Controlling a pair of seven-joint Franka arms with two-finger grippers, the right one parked.
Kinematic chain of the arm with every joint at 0, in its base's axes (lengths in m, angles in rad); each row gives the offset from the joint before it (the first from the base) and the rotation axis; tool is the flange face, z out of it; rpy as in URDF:
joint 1: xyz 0 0 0.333 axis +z
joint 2: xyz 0 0 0 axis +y
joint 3: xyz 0 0 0.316 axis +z
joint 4: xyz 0.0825 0 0 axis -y
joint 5: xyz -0.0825 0 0.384 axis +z
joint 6: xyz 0 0 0 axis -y
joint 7: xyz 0.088 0 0 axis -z
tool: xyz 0 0 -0.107 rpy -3.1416 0 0
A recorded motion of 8 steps. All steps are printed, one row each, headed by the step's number.
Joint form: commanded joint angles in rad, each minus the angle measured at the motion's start. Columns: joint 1, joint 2, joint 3, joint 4, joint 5, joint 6, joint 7.
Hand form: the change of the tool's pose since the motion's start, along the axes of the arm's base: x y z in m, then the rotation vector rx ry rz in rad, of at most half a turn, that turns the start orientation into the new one. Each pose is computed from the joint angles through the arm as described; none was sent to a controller.
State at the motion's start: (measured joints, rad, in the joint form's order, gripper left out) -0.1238 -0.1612 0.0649 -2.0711 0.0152 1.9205 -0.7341
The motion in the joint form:
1: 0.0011 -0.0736 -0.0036 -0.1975 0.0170 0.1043 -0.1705
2: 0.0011 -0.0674 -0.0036 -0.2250 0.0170 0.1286 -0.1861
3: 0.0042 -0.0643 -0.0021 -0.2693 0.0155 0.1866 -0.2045
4: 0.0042 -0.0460 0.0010 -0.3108 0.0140 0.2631 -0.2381
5: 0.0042 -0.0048 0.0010 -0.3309 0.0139 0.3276 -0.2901
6: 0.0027 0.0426 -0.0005 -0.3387 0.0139 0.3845 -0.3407
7: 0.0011 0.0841 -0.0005 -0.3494 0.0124 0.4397 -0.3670
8: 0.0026 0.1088 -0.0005 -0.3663 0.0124 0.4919 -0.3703
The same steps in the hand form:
1: -0.0352 0.0013 -0.0481 0.0118 0.0173 0.1580
2: -0.0377 0.0011 -0.0618 0.0132 0.0264 0.1728
3: -0.0412 0.0030 -0.0786 0.0092 0.0162 0.1952
4: -0.0417 0.0039 -0.0993 0.0043 -0.0002 0.2312
5: -0.0379 0.0032 -0.1219 0.0046 -0.0041 0.2823
6: -0.0324 0.0011 -0.1426 0.0057 -0.0067 0.3291
7: -0.0293 -0.0001 -0.1621 0.0051 -0.0100 0.3539
8: -0.0292 0.0004 -0.1763 0.0031 -0.0206 0.3579

